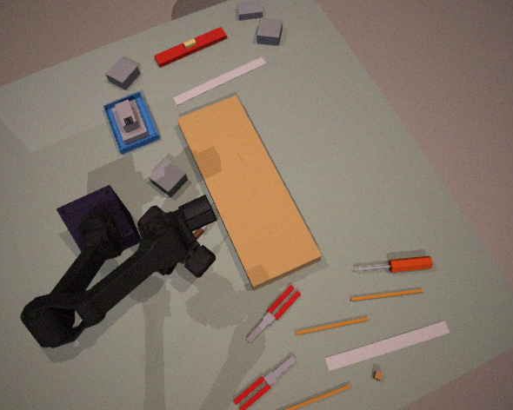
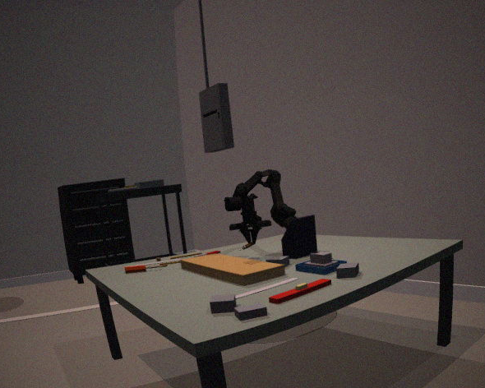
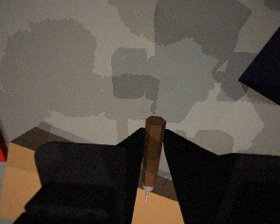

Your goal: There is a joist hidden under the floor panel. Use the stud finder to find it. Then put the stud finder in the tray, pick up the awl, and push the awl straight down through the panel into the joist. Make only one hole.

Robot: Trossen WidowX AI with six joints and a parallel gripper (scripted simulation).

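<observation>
The awl lies 5 cm ahead of my gripper tip and 3 cm to the left of it. Round my gripper tip: stud finder: 43 cm to the left, 2 cm below, 2 cm behind; square light: 41 cm to the left, 2 cm behind, 1 cm below; blue tray: 44 cm to the left, 6 cm below, 1 cm behind.
</observation>
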